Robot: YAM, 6 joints.
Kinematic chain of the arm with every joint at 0, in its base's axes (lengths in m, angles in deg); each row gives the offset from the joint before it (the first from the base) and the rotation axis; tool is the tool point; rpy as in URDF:
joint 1: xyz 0 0 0.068 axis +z
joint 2: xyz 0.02 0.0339 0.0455 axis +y
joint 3: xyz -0.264 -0.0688 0 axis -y
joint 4: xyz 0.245 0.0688 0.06 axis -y
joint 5: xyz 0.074 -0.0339 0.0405 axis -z
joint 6: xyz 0.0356 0 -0.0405 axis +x
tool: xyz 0 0 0 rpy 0 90 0
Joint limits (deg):
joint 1: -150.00..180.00
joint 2: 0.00..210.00
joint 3: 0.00..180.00
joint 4: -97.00..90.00
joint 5: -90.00..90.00
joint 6: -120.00..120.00
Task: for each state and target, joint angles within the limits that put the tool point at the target. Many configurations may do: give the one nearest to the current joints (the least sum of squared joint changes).
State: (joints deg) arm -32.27 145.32 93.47 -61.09 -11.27 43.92
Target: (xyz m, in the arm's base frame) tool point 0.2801 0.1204 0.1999
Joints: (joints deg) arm 21.29 107.58 79.01 -82.53 -17.10 43.92
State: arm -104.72 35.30 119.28 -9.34 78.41 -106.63
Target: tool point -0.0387 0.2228 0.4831
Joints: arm -89.15 11.26 93.02 -22.50 83.68 -106.63
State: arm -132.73 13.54 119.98 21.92 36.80 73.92
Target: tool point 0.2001 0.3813 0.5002
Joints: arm -120.36 21.54 130.35 22.92 34.32 73.92
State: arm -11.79 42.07 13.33 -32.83 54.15 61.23
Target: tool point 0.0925 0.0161 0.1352
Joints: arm 25.68 34.03 12.18 -44.65 45.92 61.23
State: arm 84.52 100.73 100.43 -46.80 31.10 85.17
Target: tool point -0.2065 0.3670 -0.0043
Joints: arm 121.52 145.13 91.06 -40.34 26.43 85.17
